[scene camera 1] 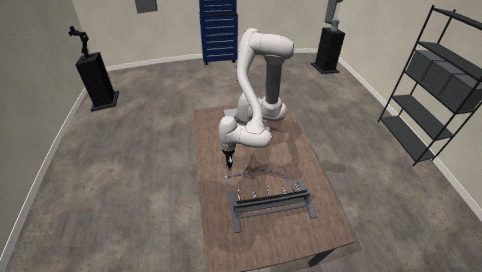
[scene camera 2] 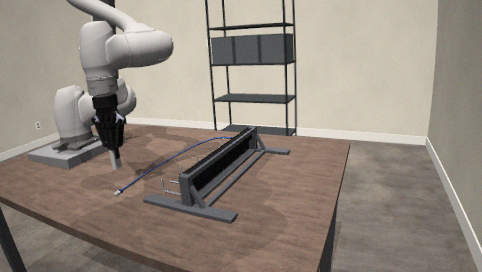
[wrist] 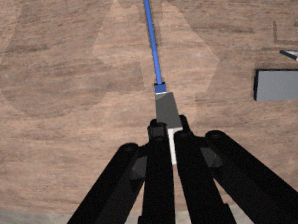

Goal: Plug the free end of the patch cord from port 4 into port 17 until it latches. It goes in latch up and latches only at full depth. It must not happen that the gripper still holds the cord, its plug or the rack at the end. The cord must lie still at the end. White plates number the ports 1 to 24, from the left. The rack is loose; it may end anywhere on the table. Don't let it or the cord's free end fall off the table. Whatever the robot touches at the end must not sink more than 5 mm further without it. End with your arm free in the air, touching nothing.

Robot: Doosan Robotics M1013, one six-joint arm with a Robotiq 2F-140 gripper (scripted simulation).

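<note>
Scene camera 2 shows my gripper (scene camera 2: pixel 117 168); the wrist view likewise shows the gripper (wrist: pixel 165 107).
</note>
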